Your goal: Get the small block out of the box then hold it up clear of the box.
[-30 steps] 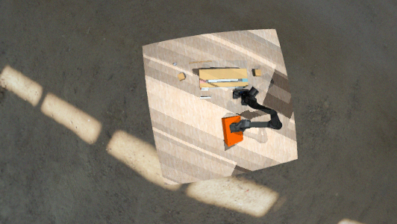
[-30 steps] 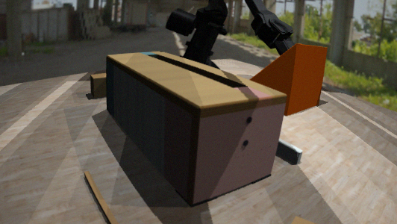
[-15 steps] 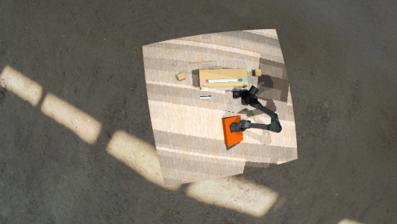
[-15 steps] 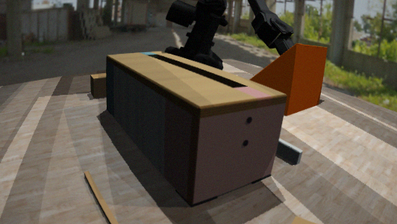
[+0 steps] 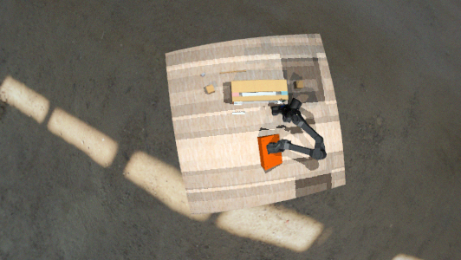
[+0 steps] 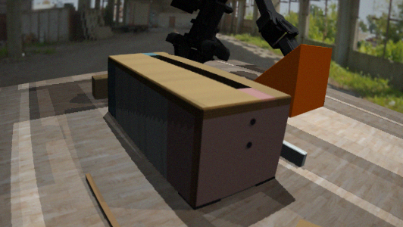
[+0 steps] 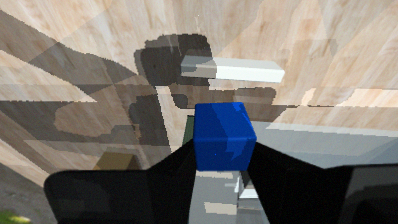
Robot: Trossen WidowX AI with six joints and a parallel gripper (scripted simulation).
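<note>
Now: gripper tip 2 cm past the blue block and 1 cm below it. The rest, counted from my gripper tip: thin wooden strip 35 cm ahead, 25 cm to the left, 7 cm below; then wooden-topped box 10 cm ahead, 14 cm to the left, 1 cm below.
</note>
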